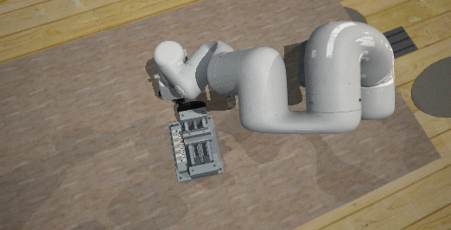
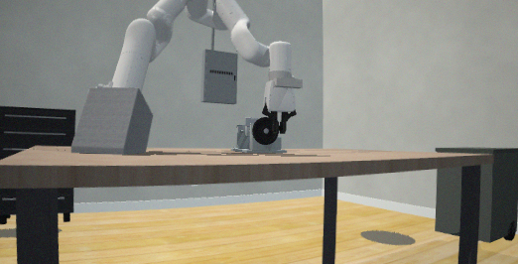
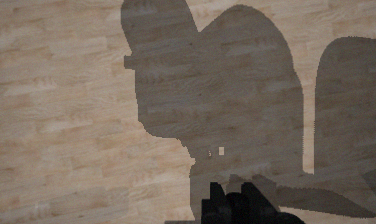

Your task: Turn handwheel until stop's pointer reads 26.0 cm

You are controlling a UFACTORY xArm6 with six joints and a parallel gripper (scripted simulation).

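My gripper is now 20 mm to the right of the handwheel and 10 mm past it. Round my hand: stop carriage 140 mm to the left, 30 mm behind.
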